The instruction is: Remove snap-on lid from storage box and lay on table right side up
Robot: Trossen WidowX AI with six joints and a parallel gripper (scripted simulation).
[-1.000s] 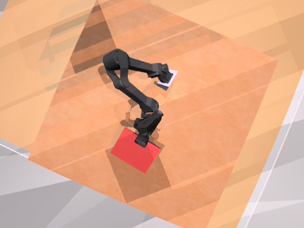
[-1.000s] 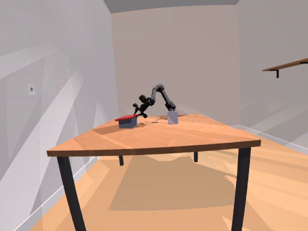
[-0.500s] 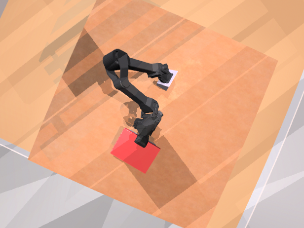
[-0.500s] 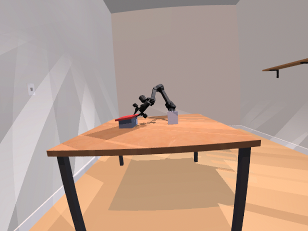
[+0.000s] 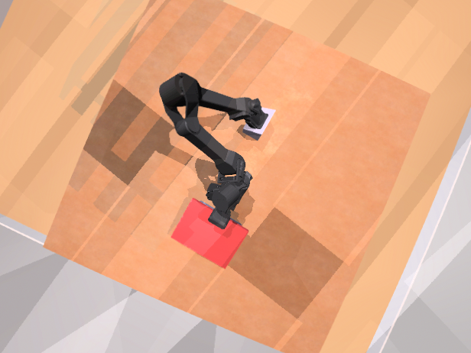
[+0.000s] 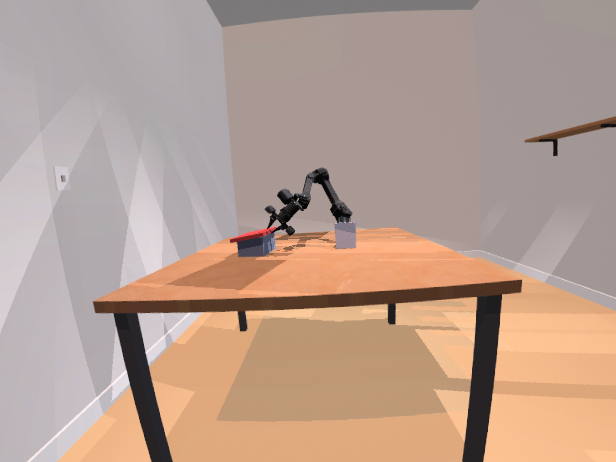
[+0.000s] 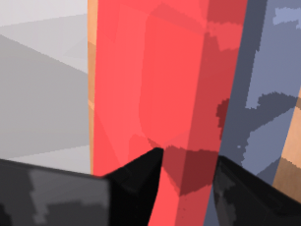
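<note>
The red lid is 8 cm ahead of my gripper tip and 1 cm below it. Also, from my gripper tip: blue-grey storage box (7 cm ahead, 6 cm below).
</note>
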